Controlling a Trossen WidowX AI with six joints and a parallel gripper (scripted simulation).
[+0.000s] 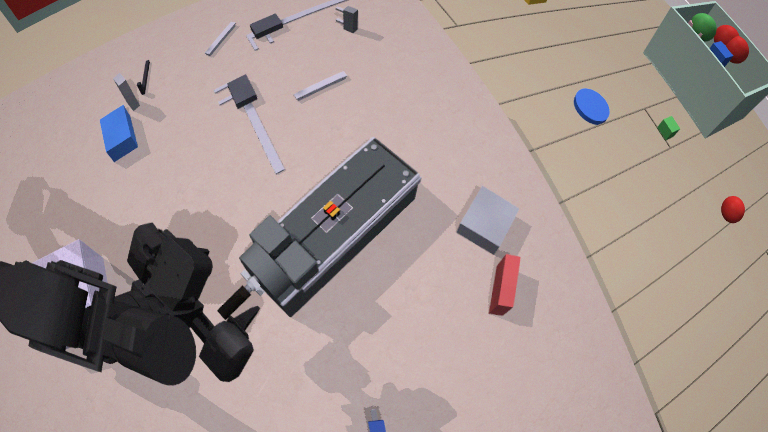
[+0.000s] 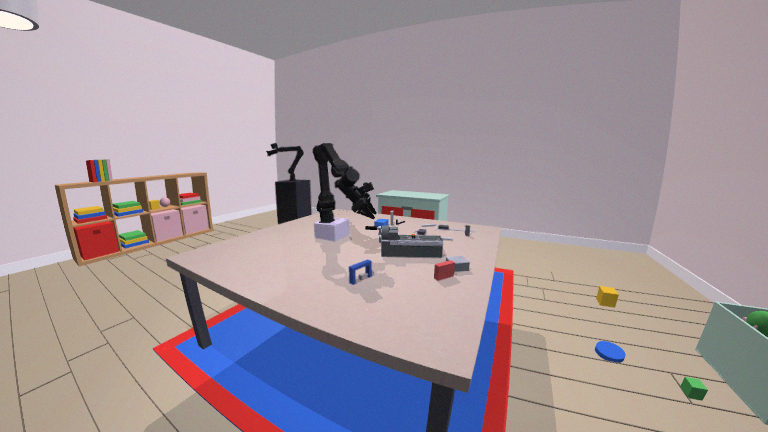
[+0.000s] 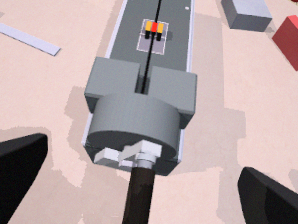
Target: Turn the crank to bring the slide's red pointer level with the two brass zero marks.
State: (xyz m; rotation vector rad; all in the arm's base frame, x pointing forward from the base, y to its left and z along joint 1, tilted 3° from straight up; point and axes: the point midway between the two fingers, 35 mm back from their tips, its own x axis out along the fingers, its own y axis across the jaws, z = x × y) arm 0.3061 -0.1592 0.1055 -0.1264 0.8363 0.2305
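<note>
The dark brown crank handle lies 5 cm below my gripper tip, 2 cm behind it and 1 cm to the right of it. From my gripper tip the other things lie so: red pointer (16 cm ahead, 9 cm below, 5 cm to the left); red block (31 cm ahead, 16 cm to the right, 14 cm below); grey block (36 cm ahead, 15 cm below, 6 cm to the right).
</note>
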